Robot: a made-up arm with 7 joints. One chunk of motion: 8 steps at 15 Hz.
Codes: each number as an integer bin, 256 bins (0 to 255) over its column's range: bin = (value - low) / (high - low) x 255, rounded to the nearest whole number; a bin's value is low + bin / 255 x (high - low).
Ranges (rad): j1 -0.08..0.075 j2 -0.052..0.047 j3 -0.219..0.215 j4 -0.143..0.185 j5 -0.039..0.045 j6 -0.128..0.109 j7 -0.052..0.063
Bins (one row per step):
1: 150 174 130 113 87 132 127
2: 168 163 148 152 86 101 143
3: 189 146 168 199 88 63 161
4: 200 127 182 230 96 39 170
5: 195 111 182 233 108 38 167
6: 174 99 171 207 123 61 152
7: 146 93 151 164 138 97 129
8: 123 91 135 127 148 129 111
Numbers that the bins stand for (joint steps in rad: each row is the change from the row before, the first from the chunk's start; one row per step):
1: 0.01118 0.01555 0.00225 0.00235 -0.01034 -0.00532 0.00527
2: 0.02212 0.01128 0.03289 0.05251 -0.01067 -0.03413 0.01249
3: 0.03488 0.00468 0.06693 0.11297 -0.01001 -0.06945 0.02061
4: 0.04157 -0.00269 0.09076 0.15284 -0.00738 -0.09175 0.02467
5: 0.03853 -0.00891 0.09076 0.15670 -0.00342 -0.09268 0.02331
6: 0.02576 -0.01356 0.07204 0.12326 0.00152 -0.07131 0.01655
7: 0.00875 -0.01589 0.03800 0.06795 0.00646 -0.03785 0.00618
8: -0.00524 -0.01667 0.01076 0.02036 0.00975 -0.00811 -0.00194

